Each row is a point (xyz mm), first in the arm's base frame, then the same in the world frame.
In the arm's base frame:
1: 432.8 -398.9 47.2
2: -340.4 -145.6 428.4
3: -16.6 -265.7 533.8
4: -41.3 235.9 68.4
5: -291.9 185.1 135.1
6: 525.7 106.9 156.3
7: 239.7 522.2 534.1
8: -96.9 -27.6 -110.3
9: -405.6 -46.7 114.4
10: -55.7 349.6 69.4
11: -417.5 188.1 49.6
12: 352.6 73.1 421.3
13: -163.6 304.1 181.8
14: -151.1 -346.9 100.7
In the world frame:
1: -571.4 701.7 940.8
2: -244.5 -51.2 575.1
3: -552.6 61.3 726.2
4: -257.9 460.1 254.1
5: -108.2 242.9 270.7
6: -738.8 740.3 443.9
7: -788.1 321.6 -24.3
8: -86.1 527.8 519.3
9: 3.5 157.5 488.2
10: -253.5 464.0 139.6
11: 42.5 227.8 257.9
12: -777.5 424.3 441.0
13: -242.1 304.2 165.1
14: -165.3 293.9 816.7

